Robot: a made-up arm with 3 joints. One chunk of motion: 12 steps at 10 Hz.
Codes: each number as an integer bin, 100 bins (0 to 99) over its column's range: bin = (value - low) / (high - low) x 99, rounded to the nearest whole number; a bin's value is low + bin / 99 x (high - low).
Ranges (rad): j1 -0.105..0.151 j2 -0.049..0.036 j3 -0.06..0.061
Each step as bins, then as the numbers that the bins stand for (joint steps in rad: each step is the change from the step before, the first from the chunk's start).
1 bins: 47 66 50
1 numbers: 0.01654 0.00767 0.00111
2 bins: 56 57 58
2 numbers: 0.03981 -0.00006 0.01089
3 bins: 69 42 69
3 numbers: 0.07342 -0.01294 0.02433
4 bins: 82 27 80
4 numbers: 0.10704 -0.02582 0.03778
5 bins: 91 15 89
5 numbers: 0.13031 -0.03612 0.04878
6 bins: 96 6 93
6 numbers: 0.14324 -0.04385 0.05367
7 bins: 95 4 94
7 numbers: 0.14066 -0.04557 0.05489
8 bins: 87 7 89
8 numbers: 0.11997 -0.04299 0.04878
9 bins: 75 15 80
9 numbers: 0.08894 -0.03612 0.03778
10 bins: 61 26 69
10 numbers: 0.05274 -0.02668 0.02433
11 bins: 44 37 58
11 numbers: 0.00878 -0.01723 0.01089
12 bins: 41 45 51
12 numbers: 0.00102 -0.01036 0.00233
